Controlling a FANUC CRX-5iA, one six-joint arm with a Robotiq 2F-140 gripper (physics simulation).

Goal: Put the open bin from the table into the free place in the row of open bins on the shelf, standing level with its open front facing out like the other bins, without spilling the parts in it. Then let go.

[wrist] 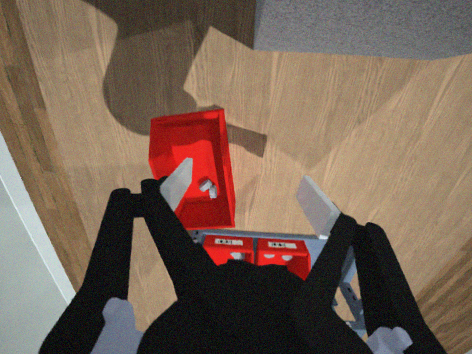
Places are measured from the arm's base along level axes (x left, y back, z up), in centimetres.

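Pixels of known places: gripper, fingertip midpoint: (pixel 246 178).
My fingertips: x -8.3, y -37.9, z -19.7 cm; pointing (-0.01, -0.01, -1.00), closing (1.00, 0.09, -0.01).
Observation:
Behind a point stands the place of what it marks.
The open red bin (pixel 227 172) @[z -22.6, x -10.6, y -38.9 cm] stands upright on the wooden table (pixel 280 100) @[z -29.9, x -5.2, y -28.5 cm], turned slightly, left of the middle of the wrist view. Small light grey parts (pixel 206 185) @[z -27.4, x -13.5, y -44.4 cm] lie inside it, towards its lower end in the view. My gripper (pixel 246 178) @[z -19.7, x -8.3, y -37.9 cm] is open and empty above the table. Its left finger pad overlaps the lower left part of the bin in the view, and its right pad is well to the right of the bin. Part of the blue-grey shelf (pixel 265 235) @[z -29.0, x 0.4, y -54.0 cm] shows at the bottom, with red bins (pixel 228 242) @[z -27.5, x -6.9, y -56.6 cm] (pixel 280 245) @[z -27.7, x 3.8, y -54.7 cm] in a row on it. The gripper hides much of the shelf.
A large grey block (pixel 360 25) @[z -19.8, x -2.6, y -21.6 cm] is at the top right. Shadows of the arm fall on the table above and beside the bin. A pale surface (pixel 25 260) shows at the lower left, beyond the wood. The shelf's frame continues at the lower right behind the right finger.

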